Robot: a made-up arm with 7 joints.
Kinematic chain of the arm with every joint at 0, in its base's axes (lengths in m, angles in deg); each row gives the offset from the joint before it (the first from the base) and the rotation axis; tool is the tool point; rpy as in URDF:
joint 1: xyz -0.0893 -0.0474 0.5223 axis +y
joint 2: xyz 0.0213 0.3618 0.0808 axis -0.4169 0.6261 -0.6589
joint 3: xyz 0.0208 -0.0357 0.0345 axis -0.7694 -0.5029 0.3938
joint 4: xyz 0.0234 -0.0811 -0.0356 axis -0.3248 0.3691 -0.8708
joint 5: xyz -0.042 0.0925 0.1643 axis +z
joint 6: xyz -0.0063 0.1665 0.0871 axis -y
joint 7: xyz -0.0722 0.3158 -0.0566 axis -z
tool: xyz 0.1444 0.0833 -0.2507 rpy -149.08 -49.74 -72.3
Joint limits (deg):
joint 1: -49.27..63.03
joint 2: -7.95..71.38
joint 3: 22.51..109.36
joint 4: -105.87..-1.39
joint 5: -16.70..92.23
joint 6: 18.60..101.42
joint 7: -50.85..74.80
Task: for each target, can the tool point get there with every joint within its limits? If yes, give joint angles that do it. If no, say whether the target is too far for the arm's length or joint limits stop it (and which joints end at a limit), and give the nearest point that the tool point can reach.
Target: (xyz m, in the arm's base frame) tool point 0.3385 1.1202 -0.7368
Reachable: no: too far | nearest point 0.1073 0.7286 -0.0522 | short by 0.822 m
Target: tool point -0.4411 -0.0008 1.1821
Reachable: yes | joints 32.50 24.62 46.91 -87.51 43.35 77.90 -0.57
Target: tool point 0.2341 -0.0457 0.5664
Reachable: no: joint limits stop it (at a limit: joint 1, joint 2, joint 3, joint 5, joint 6, joint 7) | nearest point 0.2771 -0.1539 0.6166 | short by 0.127 m
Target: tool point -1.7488 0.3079 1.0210
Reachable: no: too far | nearest point -1.0174 0.2421 0.8142 | short by 0.763 m
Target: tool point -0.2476 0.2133 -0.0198
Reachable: yes | joints -33.23 13.88 75.85 -34.50 21.28 35.70 -38.71
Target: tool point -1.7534 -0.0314 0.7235
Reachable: no: too far | nearest point -1.0381 0.0833 0.6661 | short by 0.727 m
